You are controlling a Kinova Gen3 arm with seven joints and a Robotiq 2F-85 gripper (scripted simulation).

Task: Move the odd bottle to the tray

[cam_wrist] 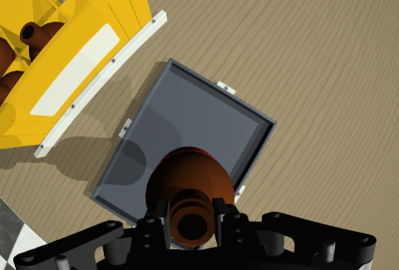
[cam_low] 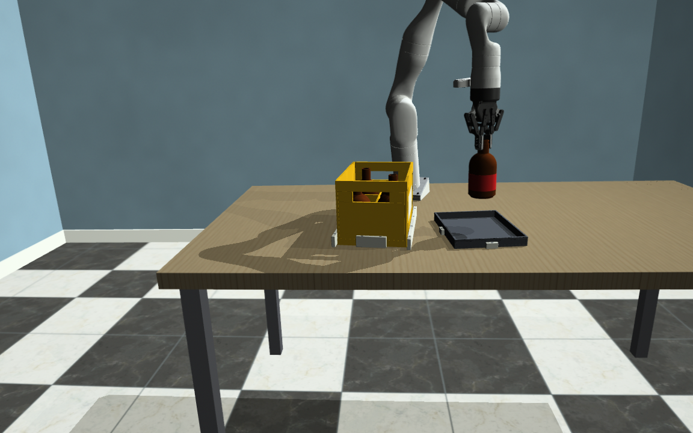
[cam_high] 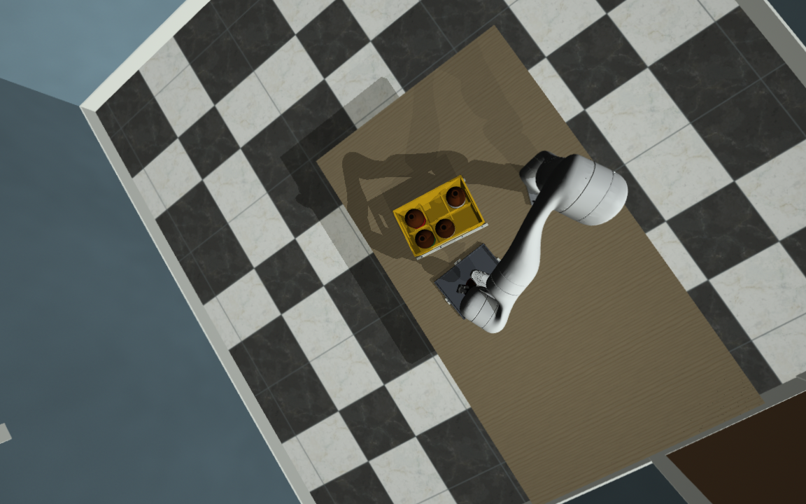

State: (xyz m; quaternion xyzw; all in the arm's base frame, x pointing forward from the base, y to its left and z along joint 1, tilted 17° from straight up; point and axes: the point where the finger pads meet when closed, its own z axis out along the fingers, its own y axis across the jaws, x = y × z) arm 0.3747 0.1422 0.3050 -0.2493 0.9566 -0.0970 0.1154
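Now: hand 7 cm above the brown bottle. Round my hand: yellow crate (8 cm behind, 27 cm to the right, 17 cm below); then dark tray (1 cm to the right, 24 cm below).
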